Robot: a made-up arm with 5 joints.
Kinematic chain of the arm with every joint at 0, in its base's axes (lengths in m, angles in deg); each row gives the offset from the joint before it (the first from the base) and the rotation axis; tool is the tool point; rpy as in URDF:
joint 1: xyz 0 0 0.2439 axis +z
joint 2: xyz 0 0 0 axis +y
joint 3: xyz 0.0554 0 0.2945 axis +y
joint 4: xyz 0.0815 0 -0.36 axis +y
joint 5: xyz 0.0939 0 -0.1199 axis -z
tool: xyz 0 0 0 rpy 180 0 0
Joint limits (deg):
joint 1: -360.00..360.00
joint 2: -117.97..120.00
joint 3: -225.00..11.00
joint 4: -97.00..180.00
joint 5: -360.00..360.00
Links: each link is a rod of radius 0.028 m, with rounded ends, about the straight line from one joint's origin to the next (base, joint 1, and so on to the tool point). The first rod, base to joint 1, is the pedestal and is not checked.
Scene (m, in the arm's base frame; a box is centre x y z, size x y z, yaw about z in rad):
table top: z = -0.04
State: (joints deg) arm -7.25 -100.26 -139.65 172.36 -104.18
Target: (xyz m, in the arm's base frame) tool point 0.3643 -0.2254 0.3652
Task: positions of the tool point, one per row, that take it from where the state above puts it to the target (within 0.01 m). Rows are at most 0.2 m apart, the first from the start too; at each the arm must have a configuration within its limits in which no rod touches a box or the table.
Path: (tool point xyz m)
1: -0.4218 0.0767 0.5447
2: -0.3009 0.0715 0.6589
3: -0.1544 0.0456 0.7274
4: -0.0005 0.0002 0.7439
5: 0.1422 -0.0591 0.7077
6: 0.2574 -0.1234 0.6245
7: 0.3334 -0.1824 0.5053
8: 0.3643 -0.2254 0.3652

